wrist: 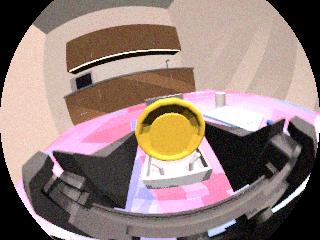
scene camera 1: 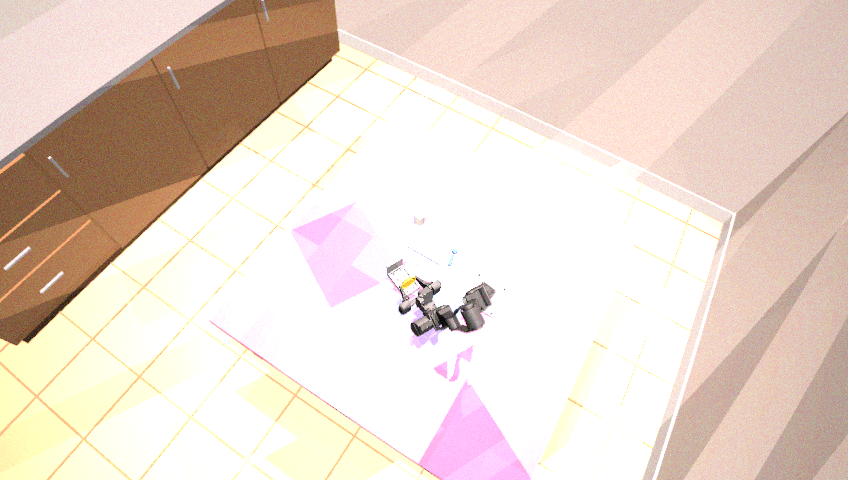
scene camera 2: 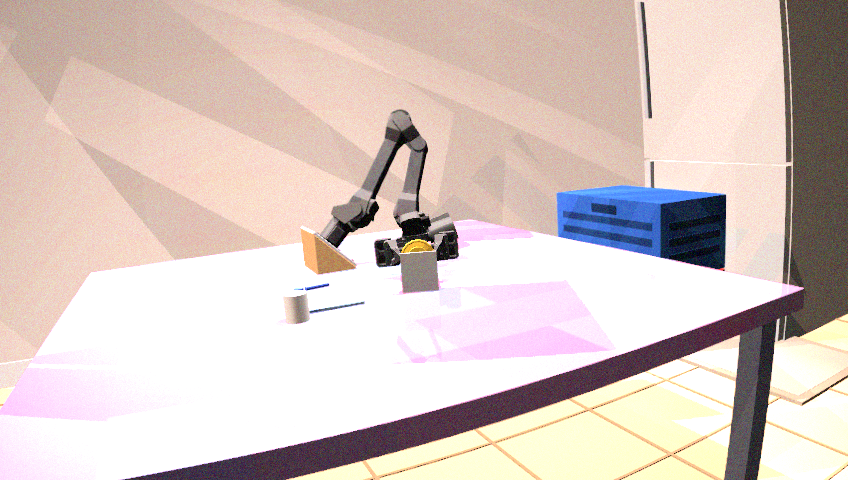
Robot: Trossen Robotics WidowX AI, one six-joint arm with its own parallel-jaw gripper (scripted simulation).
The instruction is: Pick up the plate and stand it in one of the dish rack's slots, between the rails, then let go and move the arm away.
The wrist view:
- my gripper
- yellow plate: held by my gripper
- dish rack
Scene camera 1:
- my gripper
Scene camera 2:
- my gripper
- dish rack
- beige cylinder
